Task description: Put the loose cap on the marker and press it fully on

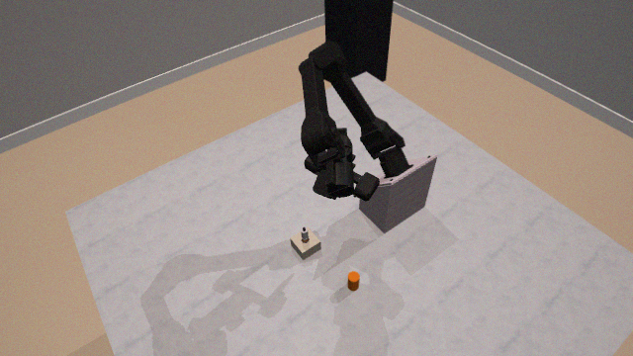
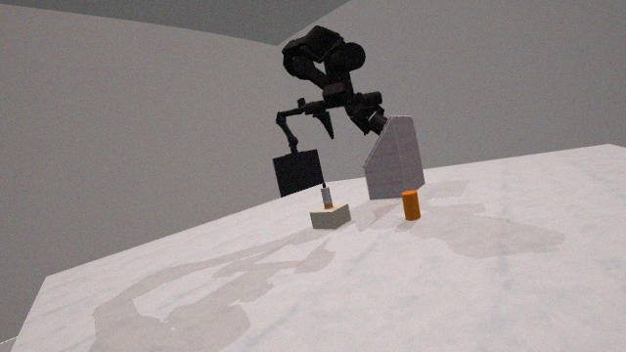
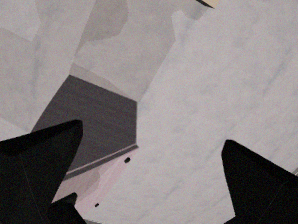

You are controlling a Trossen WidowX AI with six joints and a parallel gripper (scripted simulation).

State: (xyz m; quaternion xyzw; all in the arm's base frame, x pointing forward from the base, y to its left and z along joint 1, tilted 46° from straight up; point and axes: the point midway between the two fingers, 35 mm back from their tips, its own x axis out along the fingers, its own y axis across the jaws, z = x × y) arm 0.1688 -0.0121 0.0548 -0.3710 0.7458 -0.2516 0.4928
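Right now the orange cap is 100 mm ahead of my gripper tip, 160 mm to the left of it and 160 mm below it. Round my gripper tip: beige holder block: 120 mm ahead, 20 mm to the right, 170 mm below.
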